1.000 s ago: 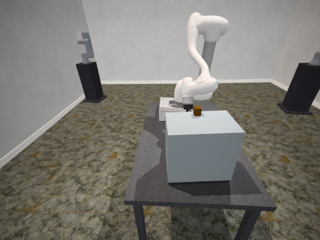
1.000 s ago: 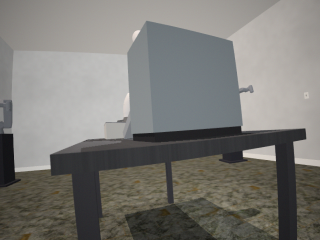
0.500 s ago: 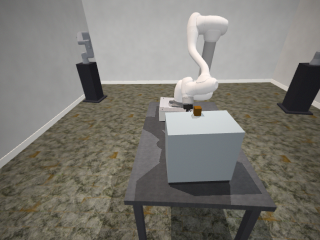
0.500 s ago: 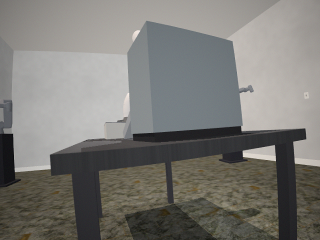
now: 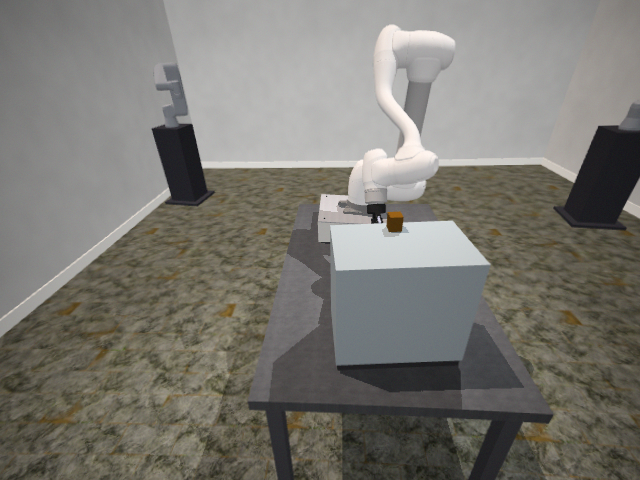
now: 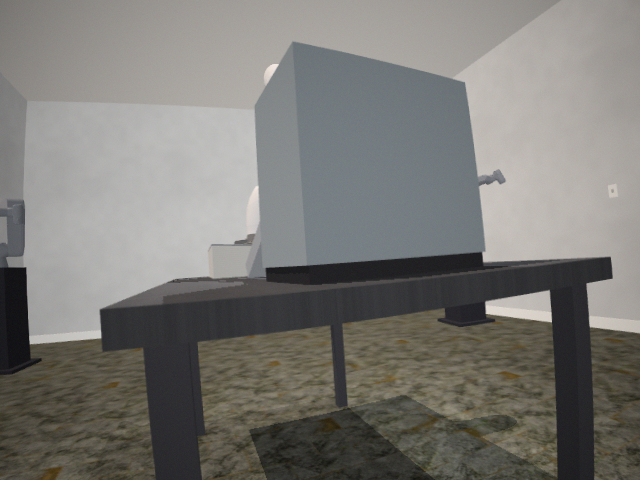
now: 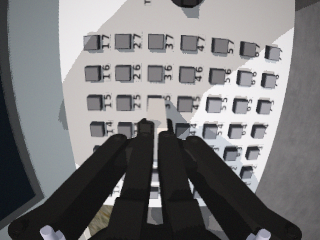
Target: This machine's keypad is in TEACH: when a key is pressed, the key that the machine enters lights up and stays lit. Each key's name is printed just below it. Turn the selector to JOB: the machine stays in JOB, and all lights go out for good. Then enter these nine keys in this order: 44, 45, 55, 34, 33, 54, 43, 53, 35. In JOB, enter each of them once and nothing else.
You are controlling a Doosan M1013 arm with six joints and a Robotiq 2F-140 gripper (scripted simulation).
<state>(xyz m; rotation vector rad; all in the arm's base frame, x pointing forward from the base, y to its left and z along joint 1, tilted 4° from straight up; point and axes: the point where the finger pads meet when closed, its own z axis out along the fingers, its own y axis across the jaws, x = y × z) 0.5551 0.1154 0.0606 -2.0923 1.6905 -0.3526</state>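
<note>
Right now the key is 40 mm behind my hand, 20 mm to the left of it and 80 mm below it. Also, from my hand: black selector knob: 30 mm ahead, 130 mm to the right, 50 mm below; white keypad panel: 30 mm ahead, 10 mm to the right, 100 mm below.
</note>
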